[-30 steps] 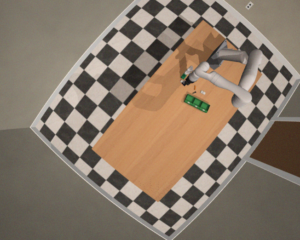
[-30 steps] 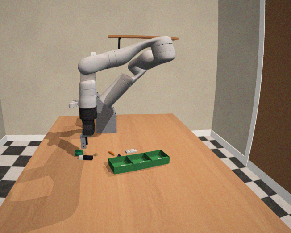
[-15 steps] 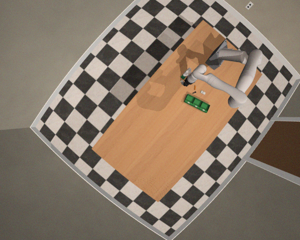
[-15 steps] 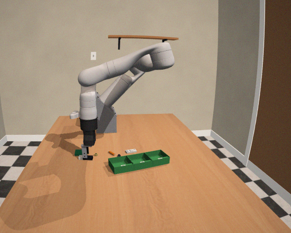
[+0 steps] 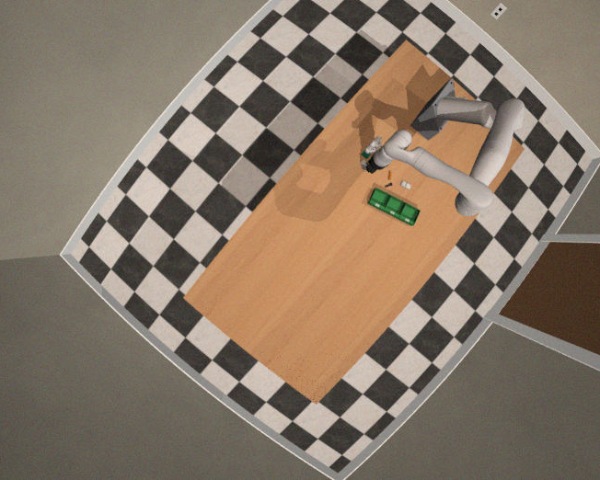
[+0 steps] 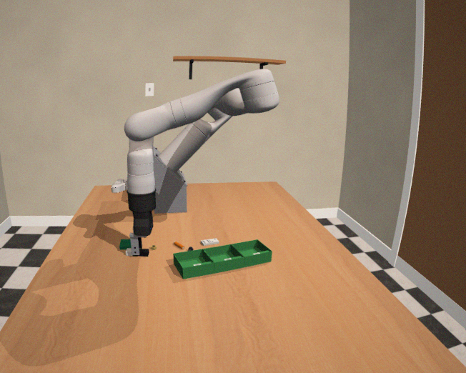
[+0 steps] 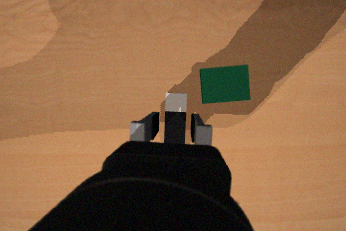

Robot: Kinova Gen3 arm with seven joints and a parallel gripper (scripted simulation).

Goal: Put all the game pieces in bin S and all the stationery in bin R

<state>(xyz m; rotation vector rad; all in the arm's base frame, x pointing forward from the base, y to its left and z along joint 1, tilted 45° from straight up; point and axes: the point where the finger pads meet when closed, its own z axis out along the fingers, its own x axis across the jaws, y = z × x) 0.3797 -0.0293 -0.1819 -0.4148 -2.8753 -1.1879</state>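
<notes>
Right now the olive ring is 30 mm behind my hand, 50 mm to the left of it and 20 mm below it. Round my hand: dark piece 20 mm ahead, 150 mm to the left, 20 mm below; orange stick 30 mm behind, 130 mm to the left, 20 mm below; flat green block 60 mm behind, 30 mm to the right, 20 mm below.
</notes>
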